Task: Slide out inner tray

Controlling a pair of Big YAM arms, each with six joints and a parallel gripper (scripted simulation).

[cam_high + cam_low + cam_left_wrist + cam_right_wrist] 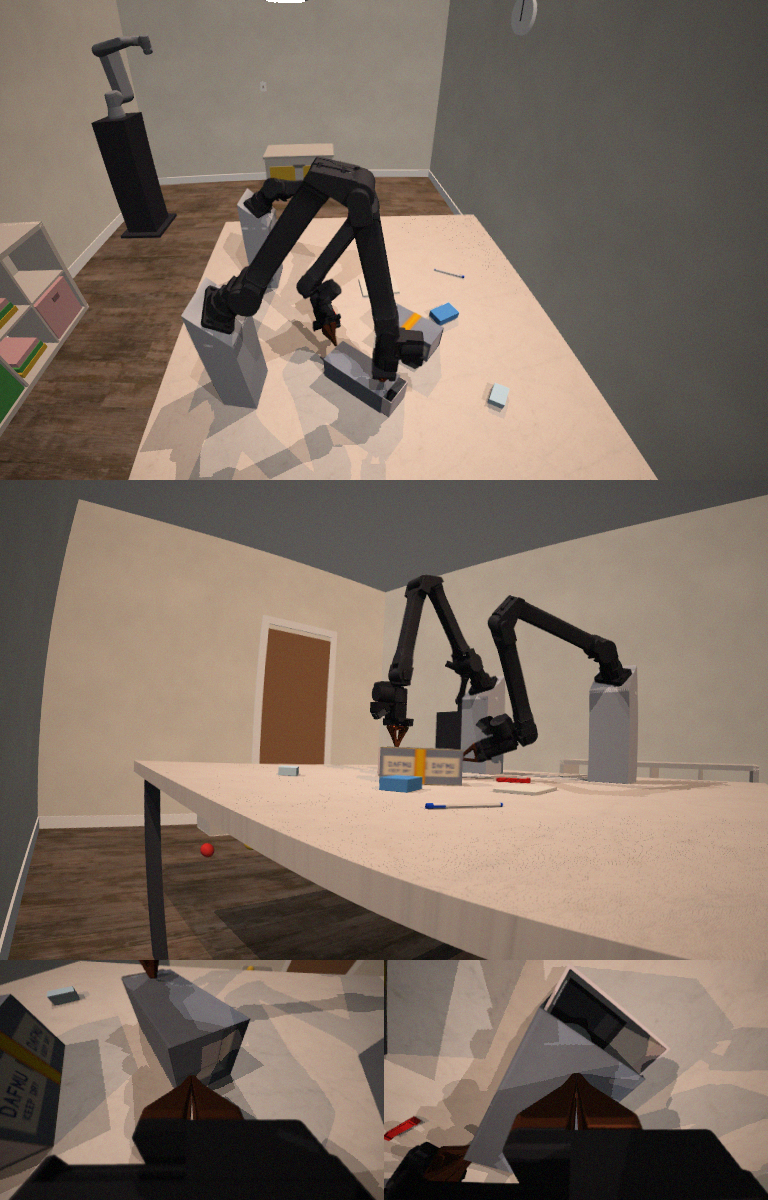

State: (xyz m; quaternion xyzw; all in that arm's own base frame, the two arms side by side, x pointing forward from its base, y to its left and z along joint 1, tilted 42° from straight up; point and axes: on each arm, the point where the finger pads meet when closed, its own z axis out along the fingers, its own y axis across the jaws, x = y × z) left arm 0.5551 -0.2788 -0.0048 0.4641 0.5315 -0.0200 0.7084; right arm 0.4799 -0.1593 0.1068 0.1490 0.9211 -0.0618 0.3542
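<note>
The slide box lies 6 cm below my right hand, 5 cm to the left of it and 5 cm behind it. The rest, counted from my right hand: white pad 55 cm to the left, 10 cm below, 6 cm ahead; then red marker 39 cm to the left, 14 cm behind, 10 cm below; then light blue block 40 cm ahead, 10 cm below, 5 cm to the right.
</note>
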